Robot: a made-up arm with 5 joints. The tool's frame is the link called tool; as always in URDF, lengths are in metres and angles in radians. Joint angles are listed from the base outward. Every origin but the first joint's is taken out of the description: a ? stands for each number. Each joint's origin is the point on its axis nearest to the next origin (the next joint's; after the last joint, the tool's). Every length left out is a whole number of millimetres.
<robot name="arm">
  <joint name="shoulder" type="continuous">
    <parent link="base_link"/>
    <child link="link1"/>
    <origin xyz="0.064 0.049 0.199" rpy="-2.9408 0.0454 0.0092"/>
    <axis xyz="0 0 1"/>
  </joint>
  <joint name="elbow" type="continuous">
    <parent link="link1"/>
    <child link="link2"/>
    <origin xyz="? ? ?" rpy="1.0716 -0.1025 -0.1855"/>
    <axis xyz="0 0 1"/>
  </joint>
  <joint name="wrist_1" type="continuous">
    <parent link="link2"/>
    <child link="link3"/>
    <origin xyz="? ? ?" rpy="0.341 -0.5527 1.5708"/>
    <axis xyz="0 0 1"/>
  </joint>
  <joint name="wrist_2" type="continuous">
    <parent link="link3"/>
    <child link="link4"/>
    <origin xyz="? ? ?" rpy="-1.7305 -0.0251 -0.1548"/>
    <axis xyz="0 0 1"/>
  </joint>
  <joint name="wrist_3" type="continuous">
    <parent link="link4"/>
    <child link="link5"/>
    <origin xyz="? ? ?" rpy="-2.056 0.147 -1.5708"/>
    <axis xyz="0 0 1"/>
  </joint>
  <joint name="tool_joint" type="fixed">
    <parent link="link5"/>
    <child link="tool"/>
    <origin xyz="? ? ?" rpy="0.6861 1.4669 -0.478"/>
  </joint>
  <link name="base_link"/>
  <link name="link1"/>
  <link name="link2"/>
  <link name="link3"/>
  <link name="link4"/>
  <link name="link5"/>
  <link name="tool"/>
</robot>
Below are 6 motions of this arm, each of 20 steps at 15 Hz.
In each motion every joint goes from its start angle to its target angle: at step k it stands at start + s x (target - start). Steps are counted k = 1, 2, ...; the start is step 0. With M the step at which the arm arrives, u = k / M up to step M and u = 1 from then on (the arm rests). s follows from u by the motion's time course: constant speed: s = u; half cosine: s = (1 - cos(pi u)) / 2; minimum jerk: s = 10 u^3 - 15 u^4 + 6 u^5.
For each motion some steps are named. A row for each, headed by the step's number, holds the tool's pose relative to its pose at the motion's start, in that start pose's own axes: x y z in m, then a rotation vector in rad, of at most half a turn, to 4 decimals.
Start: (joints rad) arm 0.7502 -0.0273 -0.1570 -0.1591 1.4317
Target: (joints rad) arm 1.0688 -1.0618 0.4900 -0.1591 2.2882
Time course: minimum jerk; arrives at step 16
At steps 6, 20:
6: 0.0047 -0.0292 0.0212 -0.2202 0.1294 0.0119
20: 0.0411 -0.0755 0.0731 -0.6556 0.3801 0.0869

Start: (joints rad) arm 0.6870 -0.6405 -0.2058 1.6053 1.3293
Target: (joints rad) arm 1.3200 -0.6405 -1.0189 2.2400 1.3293
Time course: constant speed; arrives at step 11
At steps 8, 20:
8: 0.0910 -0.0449 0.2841 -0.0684 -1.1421 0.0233
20: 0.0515 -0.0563 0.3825 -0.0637 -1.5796 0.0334

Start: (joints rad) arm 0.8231 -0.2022 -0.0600 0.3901 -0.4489
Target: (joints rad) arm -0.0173 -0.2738 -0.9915 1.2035 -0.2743
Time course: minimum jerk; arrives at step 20
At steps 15, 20:
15: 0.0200 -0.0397 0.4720 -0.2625 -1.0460 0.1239
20: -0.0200 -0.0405 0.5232 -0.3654 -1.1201 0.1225

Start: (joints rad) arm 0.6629 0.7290 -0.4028 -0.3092 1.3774
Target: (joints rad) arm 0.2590 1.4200 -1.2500 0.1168 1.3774
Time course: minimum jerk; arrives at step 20
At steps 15, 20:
15: -0.1252 -0.1068 -0.0829 0.5599 -0.4285 -0.5837
20: -0.1410 -0.1105 -0.1032 0.6289 -0.4650 -0.6615

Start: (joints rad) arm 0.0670 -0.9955 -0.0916 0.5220 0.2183
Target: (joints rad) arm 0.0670 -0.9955 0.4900 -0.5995 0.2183
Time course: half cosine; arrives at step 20
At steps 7, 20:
7: -0.1011 -0.0145 -0.0436 -0.0834 0.3367 -0.1178
20: -0.3131 -0.0218 0.0280 -0.4823 1.2103 -0.2648

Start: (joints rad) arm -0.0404 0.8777 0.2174 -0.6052 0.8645
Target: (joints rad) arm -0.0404 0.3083 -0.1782 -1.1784 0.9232
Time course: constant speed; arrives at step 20
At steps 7, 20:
7: -0.0825 -0.0705 -0.0727 0.1219 0.2765 -0.2243
20: -0.2808 -0.0928 -0.1860 0.4393 0.8499 -0.5067

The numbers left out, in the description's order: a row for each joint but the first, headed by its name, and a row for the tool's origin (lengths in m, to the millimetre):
elbow: 0.022 -0.009 0
wrist_1: 0.016 -0.028 0
wrist_2: -0.166 0.106 0
wrist_3: -0.2 -0.037 0
tool: -0.302 0 0

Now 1 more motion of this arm.
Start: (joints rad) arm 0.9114 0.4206 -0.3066 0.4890 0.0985
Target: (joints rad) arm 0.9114 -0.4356 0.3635 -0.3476 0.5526
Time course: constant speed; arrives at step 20
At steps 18, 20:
18: -0.3084 -0.1284 0.1527 -0.5330 0.7758 -0.7500
20: -0.3304 -0.1238 0.1693 -0.5539 0.8838 -0.8030

